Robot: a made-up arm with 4 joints.
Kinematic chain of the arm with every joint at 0, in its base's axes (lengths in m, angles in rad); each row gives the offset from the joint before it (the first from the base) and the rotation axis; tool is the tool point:
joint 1: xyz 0 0 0.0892 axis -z
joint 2: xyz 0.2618 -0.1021 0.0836 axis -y
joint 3: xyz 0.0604 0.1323 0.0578 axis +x
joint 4: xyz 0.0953 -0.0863 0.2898 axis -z
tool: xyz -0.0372 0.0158 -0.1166
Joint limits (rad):
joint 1: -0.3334..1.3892
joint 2: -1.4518..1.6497
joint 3: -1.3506..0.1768
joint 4: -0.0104..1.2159
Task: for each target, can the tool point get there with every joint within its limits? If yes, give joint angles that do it. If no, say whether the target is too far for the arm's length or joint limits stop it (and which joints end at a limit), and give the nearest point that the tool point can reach.
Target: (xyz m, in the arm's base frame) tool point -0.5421 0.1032 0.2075
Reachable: no: joint limits stop it (at a limit: joint 1, joint 2, joint 3, joint 4) | nearest point -0.0622 -0.0493 0.2738 | short by 0.508 m
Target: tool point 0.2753 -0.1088 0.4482
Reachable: yes | joints 0.4230 0.4269 -0.1755 0.8987
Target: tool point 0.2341 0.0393 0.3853
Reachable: yes | joints 0.5680 1.0194 -1.0808 0.6638
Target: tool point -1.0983 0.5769 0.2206
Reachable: no: too far | nearest point -0.0003 0.1589 0.2749 | short by 1.176 m
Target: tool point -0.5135 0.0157 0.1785
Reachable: no: joint limits stop it (at a limit: joint 1, joint 2, joint 3, joint 4) | nearest point -0.0622 -0.0493 0.2738 | short by 0.466 m
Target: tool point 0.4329 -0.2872 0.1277
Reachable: yes | joints 0.8488 -1.1909 -0.9202 0.5054
